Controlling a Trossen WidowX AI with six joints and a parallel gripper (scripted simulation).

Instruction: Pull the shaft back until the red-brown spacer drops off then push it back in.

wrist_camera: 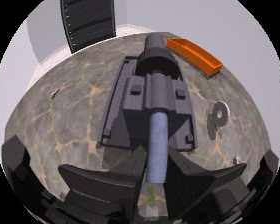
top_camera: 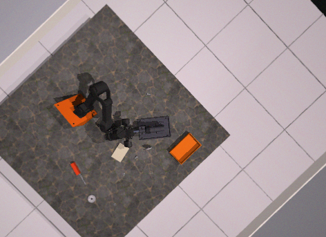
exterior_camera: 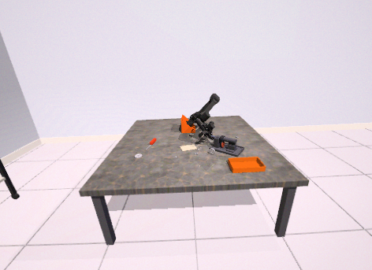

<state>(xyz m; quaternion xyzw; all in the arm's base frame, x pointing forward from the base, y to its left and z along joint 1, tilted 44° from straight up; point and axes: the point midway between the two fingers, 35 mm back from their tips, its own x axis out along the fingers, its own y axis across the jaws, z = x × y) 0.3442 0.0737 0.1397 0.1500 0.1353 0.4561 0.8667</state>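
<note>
Now: the blue-grey shaft 30 mm to the left of my gripper tip, 30 mm ahead of it and 30 mm above it. The rest, counted from my gripper tip: beige card: 210 mm to the right, 50 mm below, 20 mm ahead; then red-brown spacer: 70 mm to the left, 60 mm ahead, 20 mm below; then small grey part: 140 mm ahead, 40 mm to the right, 30 mm below.
</note>
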